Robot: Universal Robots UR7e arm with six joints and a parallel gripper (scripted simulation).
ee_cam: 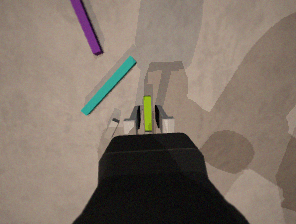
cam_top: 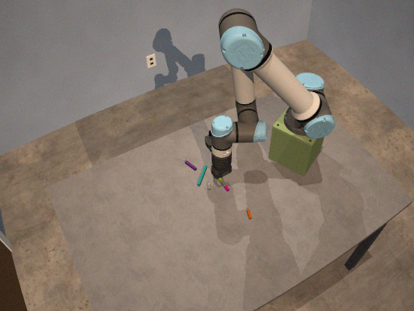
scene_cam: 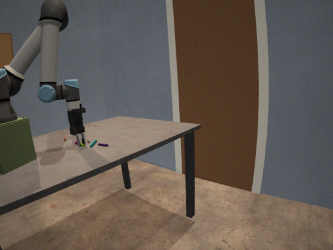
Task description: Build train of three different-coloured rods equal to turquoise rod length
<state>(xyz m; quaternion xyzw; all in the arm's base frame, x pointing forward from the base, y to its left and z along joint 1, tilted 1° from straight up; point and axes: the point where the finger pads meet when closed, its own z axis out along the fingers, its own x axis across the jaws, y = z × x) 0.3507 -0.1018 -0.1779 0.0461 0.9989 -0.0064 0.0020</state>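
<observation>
My hand is 10 mm above the lime rod. Also, from my hand: turquoise rod (50 mm ahead, 40 mm to the right, 10 mm below); then magenta rod (70 mm to the left, 10 mm below, 10 mm ahead); then purple rod (120 mm to the right, 60 mm ahead, 10 mm below).
</observation>
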